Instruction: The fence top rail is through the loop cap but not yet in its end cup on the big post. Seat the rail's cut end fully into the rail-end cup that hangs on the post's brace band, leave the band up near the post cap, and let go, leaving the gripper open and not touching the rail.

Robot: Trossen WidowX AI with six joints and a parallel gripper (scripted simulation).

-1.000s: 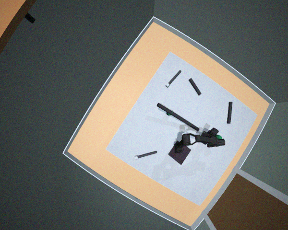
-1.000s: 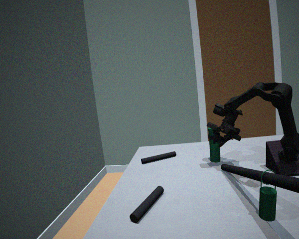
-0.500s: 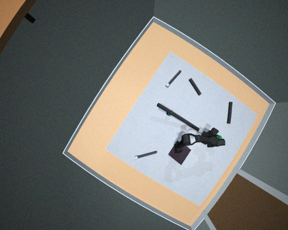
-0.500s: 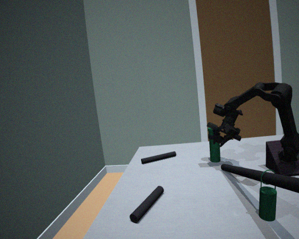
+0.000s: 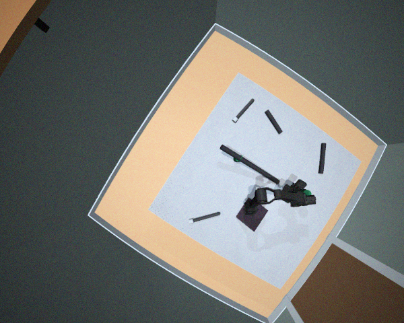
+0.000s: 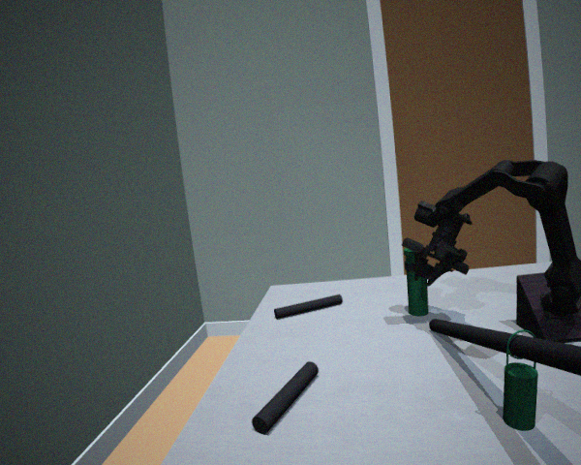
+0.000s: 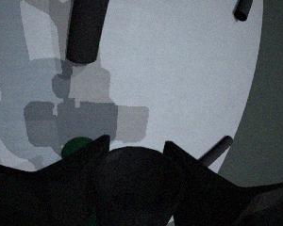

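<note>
My gripper tip is now 3 cm to the left of the dark rail-end cup, 3 cm below it and 1 cm past it. From my gripper tip the other things lie so: green loop-cap post 41 cm to the left, 10 cm behind, 2 cm below.
</note>
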